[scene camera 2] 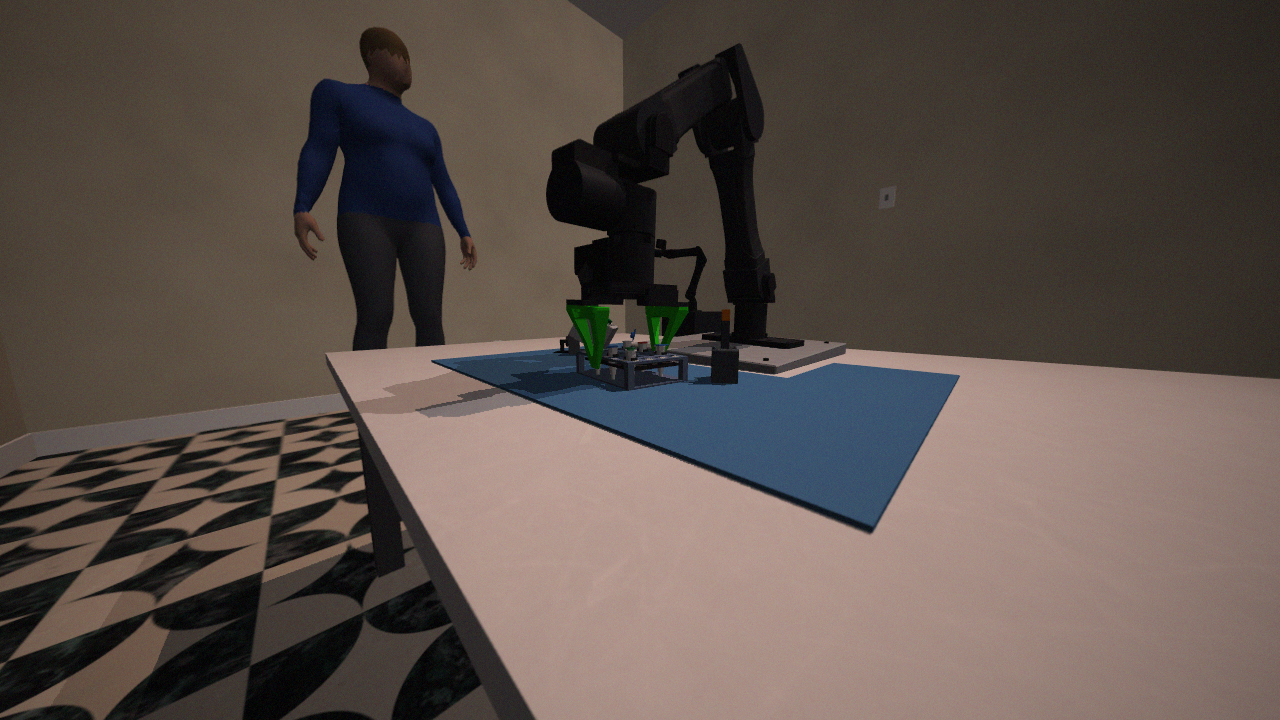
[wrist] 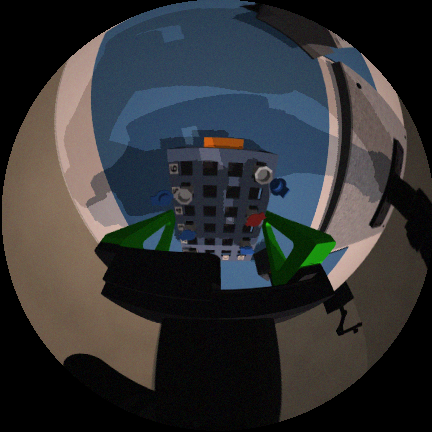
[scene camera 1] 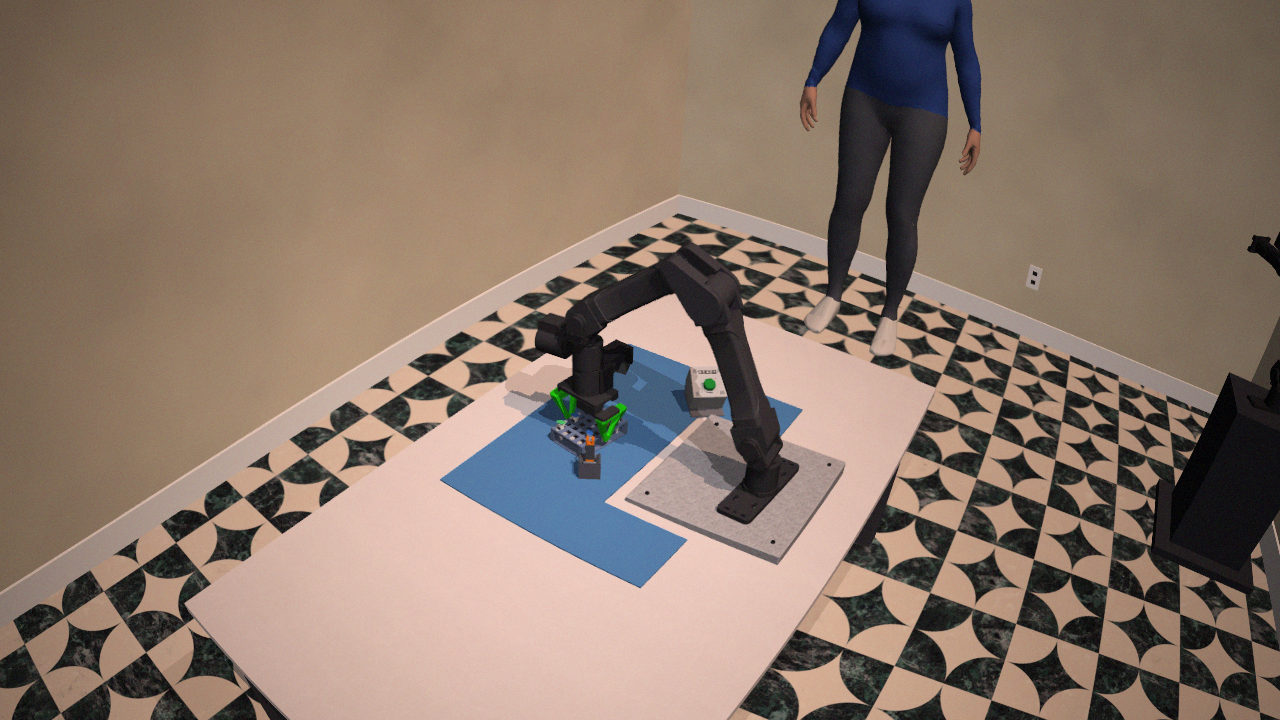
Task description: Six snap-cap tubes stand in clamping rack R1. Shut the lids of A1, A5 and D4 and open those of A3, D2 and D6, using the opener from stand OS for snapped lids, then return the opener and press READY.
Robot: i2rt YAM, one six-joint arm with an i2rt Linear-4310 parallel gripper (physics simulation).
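Seen in the pictures: gripper, between the fingertips: (wrist: 217, 214) (scene camera 1: 587, 430); arm's base, origin of its link: (scene camera 2: 749, 341) (wrist: 389, 186) (scene camera 1: 759, 489).
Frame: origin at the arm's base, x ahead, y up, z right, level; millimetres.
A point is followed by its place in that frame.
Observation:
Rack R1 (scene camera 1: 567, 439) @(x 358, y 10, z -118 mm) (scene camera 2: 629, 374) @(x 404, y -1, z -113 mm) (wrist: 187, 154) @(x 378, y 11, z 8 mm) stands on the mat. My gripper (scene camera 1: 587, 424) @(x 359, y -2, z -55 mm) (scene camera 2: 628, 355) @(x 359, y -2, z -55 mm) (wrist: 217, 214) @(x 359, y -2, z -55 mm) is open, its green fingers on either side of the rack. In the wrist view, tube D6 (wrist: 263, 175) @(x 322, y 16, z -9 mm) is open, its blue lid (wrist: 279, 187) @(x 317, y 35, z -12 mm) hanging outward. Tube A5 (wrist: 184, 195) @(x 384, y 16, z -23 mm) is open, its blue lid (wrist: 161, 198) @(x 397, y 32, z -17 mm) out to the left. A red lid (wrist: 256, 219) @(x 326, y 23, z -45 mm) is at D4. Blue lids show at A3 (wrist: 188, 234) @(x 386, y 23, z -59 mm) and D2 (wrist: 246, 250) @(x 331, y 23, z -84 mm), seemingly shut. A1 is hidden. The opener (scene camera 1: 589, 442) @(x 283, y 55, z -145 mm) (scene camera 2: 725, 327) @(x 289, y 45, z -149 mm) stands upright in stand OS (scene camera 1: 588, 468) @(x 275, y 7, z -157 mm) (scene camera 2: 725, 367) @(x 298, y 0, z -157 mm).
The control box with the green READY button (scene camera 1: 708, 384) @(x 233, y 49, z 171 mm) stands right of the rack in scene camera 1. The blue mat (scene camera 1: 519, 474) @(x 377, y -19, z -236 mm) (scene camera 2: 805, 438) @(x 402, y -19, z -297 mm) lies beside the arm's grey base plate (scene camera 1: 662, 492) @(x 141, y -7, z -111 mm) (wrist: 355, 150) @(x 187, y -4, z 29 mm). An orange bar (wrist: 223, 143) @(x 351, y 5, z 14 mm) is at the rack's row 6 end.

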